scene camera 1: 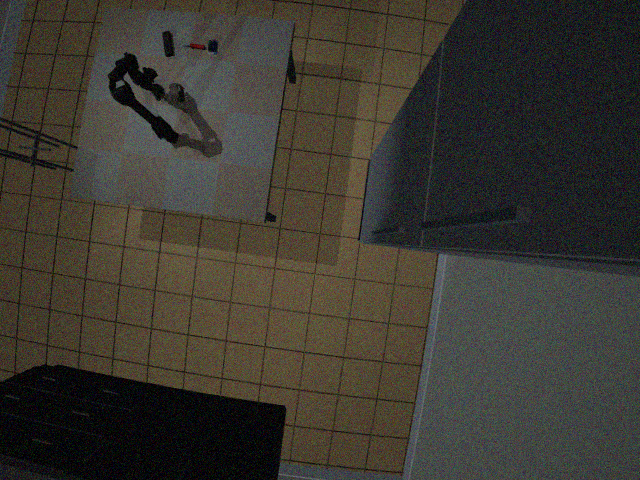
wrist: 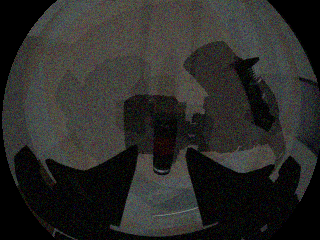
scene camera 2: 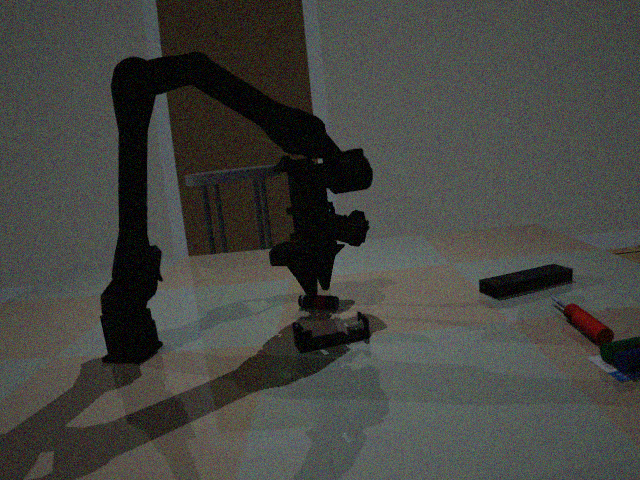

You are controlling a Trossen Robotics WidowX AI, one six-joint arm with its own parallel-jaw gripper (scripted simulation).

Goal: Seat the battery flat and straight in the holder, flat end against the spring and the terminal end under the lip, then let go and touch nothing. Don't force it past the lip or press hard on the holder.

Labels:
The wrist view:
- gripper
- battery
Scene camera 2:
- gripper
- red-handled screwdriver

